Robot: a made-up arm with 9 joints.
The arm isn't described. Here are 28 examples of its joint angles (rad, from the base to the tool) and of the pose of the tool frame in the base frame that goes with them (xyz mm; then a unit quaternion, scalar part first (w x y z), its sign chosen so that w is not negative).
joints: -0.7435 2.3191 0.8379 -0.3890 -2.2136 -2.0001 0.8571 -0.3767 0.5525
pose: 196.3 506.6 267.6 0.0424 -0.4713 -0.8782 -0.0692
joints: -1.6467 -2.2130 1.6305 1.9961 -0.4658 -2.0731 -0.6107 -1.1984 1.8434
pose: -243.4 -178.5 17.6 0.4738 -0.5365 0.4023 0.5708
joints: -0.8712 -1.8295 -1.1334 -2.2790 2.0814 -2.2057 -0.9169 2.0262 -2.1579
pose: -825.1 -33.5 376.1 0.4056 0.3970 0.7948 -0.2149
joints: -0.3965 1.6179 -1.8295 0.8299 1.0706 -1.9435 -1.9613 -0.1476 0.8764
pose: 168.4 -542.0 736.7 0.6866 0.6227 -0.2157 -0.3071
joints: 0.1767 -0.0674 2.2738 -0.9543 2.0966 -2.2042 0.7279 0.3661 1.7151
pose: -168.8 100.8 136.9 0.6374 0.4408 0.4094 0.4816
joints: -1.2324 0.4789 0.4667 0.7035 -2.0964 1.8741 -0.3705 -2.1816 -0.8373
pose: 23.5 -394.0 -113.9 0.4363 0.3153 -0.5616 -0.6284
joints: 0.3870 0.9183 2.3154 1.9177 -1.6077 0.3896 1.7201 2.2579 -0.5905
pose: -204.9 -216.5 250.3 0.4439 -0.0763 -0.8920 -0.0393
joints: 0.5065 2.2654 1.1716 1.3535 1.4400 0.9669 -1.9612 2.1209 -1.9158
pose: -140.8 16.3 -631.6 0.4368 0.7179 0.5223 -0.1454
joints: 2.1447 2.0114 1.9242 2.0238 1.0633 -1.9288 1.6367 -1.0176 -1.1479
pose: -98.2 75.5 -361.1 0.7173 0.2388 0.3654 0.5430
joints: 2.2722 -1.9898 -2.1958 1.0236 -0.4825 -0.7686 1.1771 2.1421 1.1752
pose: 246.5 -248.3 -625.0 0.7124 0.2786 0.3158 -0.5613
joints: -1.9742 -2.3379 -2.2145 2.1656 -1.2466 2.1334 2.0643 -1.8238 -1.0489
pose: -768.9 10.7 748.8 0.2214 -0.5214 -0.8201 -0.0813
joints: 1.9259 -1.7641 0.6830 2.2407 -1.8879 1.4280 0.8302 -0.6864 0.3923
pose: 373.3 -505.5 -547.8 0.8172 0.4809 0.2503 -0.1959
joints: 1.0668 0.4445 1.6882 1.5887 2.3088 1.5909 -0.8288 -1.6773 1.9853
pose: -615.5 -126.8 191.0 0.1423 -0.2271 0.6920 0.6703
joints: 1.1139 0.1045 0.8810 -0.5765 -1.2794 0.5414 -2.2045 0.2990 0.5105
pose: -384.7 -15.5 263.1 0.3033 0.1606 0.0413 0.9384
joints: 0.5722 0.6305 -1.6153 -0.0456 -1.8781 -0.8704 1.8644 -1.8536 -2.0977
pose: 668.0 -312.2 494.0 0.1039 -0.8143 0.4864 -0.2992
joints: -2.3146 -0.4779 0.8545 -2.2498 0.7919 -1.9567 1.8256 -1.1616 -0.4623
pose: -84.4 -92.2 38.8 0.0597 -0.8242 -0.0411 0.5617
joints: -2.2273 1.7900 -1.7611 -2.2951 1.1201 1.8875 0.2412 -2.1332 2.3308
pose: -965.7 -539.5 -16.8 0.1705 -0.4475 0.2383 0.8449
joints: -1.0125 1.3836 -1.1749 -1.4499 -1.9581 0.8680 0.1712 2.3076 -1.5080
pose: -144.3 145.1 517.6 0.0420 0.1089 0.4121 0.9036
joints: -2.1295 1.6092 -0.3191 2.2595 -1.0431 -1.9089 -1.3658 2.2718 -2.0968
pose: -119.2 -456.2 -52.5 0.7999 -0.2662 0.5349 0.0567
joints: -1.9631 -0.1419 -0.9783 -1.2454 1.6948 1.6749 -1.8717 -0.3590 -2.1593
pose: -824.3 -962.8 637.1 0.5713 -0.5370 0.0701 -0.6167
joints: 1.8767 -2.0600 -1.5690 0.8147 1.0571 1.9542 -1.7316 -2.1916 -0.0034
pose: 337.8 -136.3 -569.1 0.1833 0.5231 0.7823 0.2842
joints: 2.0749 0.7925 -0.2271 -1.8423 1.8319 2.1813 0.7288 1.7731 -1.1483
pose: -34.9 -374.1 -340.8 0.4479 0.2609 -0.7609 0.3903
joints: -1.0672 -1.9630 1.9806 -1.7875 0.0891 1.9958 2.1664 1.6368 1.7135
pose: -248.4 157.0 291.8 0.0948 0.4373 0.0836 0.8904
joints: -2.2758 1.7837 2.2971 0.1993 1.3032 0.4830 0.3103 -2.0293 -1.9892
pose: -116.2 -483.5 921.9 0.1259 -0.9737 0.0693 -0.1765
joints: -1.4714 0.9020 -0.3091 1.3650 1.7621 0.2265 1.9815 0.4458 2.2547
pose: 491.2 352.5 317.0 0.7535 -0.5955 -0.0655 0.2707
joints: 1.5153 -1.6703 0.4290 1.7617 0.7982 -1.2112 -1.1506 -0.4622 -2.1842
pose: -90.2 -732.3 295.9 0.3180 0.1663 -0.9329 0.0298
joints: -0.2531 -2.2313 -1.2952 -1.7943 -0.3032 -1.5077 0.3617 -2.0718 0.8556
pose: -49.5 -75.9 -10.6 0.4817 0.1091 0.8598 -0.1297
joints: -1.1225 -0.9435 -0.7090 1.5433 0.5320 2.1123 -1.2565 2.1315 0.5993
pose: -103.2 -458.7 1093.9 0.6891 0.4245 -0.5061 -0.2981
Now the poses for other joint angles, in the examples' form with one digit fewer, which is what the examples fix.
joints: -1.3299 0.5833 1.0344 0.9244 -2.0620 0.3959 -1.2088 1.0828 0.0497
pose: -270 -132 537 0.546 0.032 -0.692 0.470
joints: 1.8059 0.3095 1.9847 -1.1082 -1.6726 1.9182 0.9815 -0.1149 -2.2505
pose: 0 -1046 140 0.444 -0.587 0.598 -0.318
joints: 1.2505 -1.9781 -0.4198 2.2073 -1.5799 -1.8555 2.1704 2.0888 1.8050
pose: 422 -11 57 0.298 0.826 0.424 0.220
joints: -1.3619 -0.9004 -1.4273 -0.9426 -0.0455 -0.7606 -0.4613 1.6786 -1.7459
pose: -78 11 312 0.396 -0.601 0.031 0.694
